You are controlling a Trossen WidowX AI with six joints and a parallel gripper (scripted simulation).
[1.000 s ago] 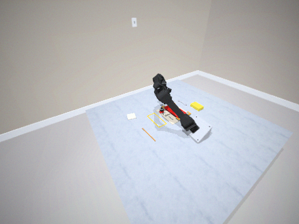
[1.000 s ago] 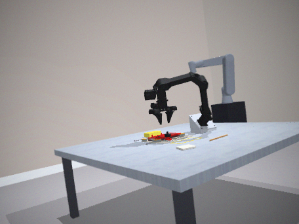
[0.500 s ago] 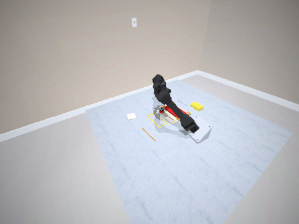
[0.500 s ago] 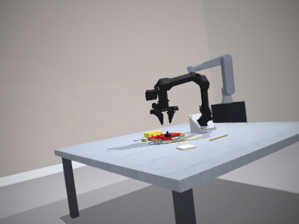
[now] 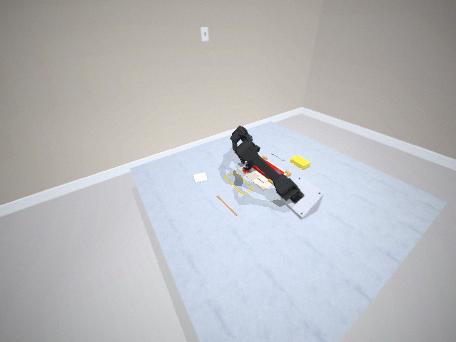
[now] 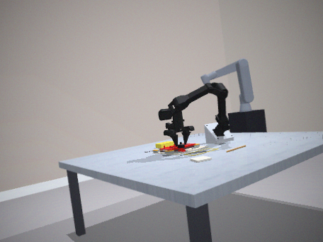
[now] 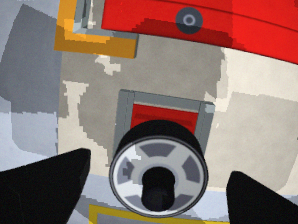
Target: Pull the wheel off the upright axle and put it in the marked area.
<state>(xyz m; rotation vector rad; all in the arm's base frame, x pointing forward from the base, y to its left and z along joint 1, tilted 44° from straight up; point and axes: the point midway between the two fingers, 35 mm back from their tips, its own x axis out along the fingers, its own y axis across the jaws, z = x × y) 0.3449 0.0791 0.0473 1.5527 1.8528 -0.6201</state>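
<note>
My gripper tip is now right at the wheel. Round my gripper tip: orange stick 23 cm to the left, 20 cm behind, 4 cm below; yellow block 36 cm to the right, 8 cm behind, 3 cm below; white block 29 cm to the left, 7 cm ahead, 4 cm below.
</note>
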